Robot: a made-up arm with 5 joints.
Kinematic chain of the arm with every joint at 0, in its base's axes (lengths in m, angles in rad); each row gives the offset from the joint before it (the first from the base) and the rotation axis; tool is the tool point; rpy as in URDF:
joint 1: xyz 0 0 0.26 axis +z
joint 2: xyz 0 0 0 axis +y
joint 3: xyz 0.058 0 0.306 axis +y
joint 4: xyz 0.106 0 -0.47 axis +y
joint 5: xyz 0.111 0 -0.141 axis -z
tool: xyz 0 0 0 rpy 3.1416 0 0
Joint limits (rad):
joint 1: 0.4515..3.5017
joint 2: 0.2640..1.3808
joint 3: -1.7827..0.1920
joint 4: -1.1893..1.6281
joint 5: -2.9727..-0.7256
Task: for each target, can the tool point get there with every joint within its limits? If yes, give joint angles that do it. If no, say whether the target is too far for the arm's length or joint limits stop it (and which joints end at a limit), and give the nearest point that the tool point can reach.
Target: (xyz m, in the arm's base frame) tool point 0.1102 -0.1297 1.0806
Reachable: no: joint limits stop it (at a limit: joint 1, joint 2, joint 3, joint 4) | nearest point 0.5122 0.2484 0.7962 | short by 0.621 m
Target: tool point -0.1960 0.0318 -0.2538
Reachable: yes | joints 2.9808 0.9086 -0.5885 0.5210 -1.7354
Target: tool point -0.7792 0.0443 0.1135
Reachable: yes | joints 3.0848 0.8381 -1.3943 -0.5446 -0.9248
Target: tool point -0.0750 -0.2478 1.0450
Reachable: no: joint limits stop it (at a limit: joint 1, joint 2, joint 3, joint 4) | nearest point -0.5327 -0.2006 0.7962 | short by 0.523 m
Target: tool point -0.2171 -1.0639 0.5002
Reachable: no: too far | nearest point -0.0654 -0.3204 0.2183 | short by 0.810 m
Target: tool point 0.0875 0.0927 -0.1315
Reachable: yes | joints 0.8143 0.4027 -0.2124 0.8237 -2.0121
